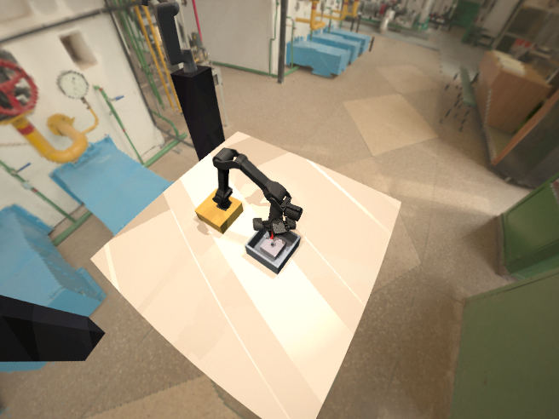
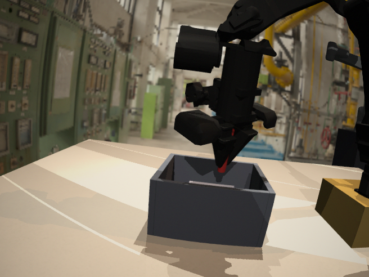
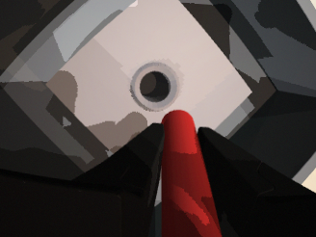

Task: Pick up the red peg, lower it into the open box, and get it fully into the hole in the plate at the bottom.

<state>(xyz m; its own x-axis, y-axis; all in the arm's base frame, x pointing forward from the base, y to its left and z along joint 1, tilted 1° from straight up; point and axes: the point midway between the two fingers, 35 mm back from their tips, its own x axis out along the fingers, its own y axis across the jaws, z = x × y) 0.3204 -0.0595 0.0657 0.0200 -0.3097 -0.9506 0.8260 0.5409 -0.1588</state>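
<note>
Now: gripper tip 10 mm to the right of the red peg and 30 mm below it. Also, from my gripper tip: dark grey box (10 mm ahead, 10 mm to the right, 80 mm below); then light plate (10 mm ahead, 10 mm to the right, 70 mm below).
</note>
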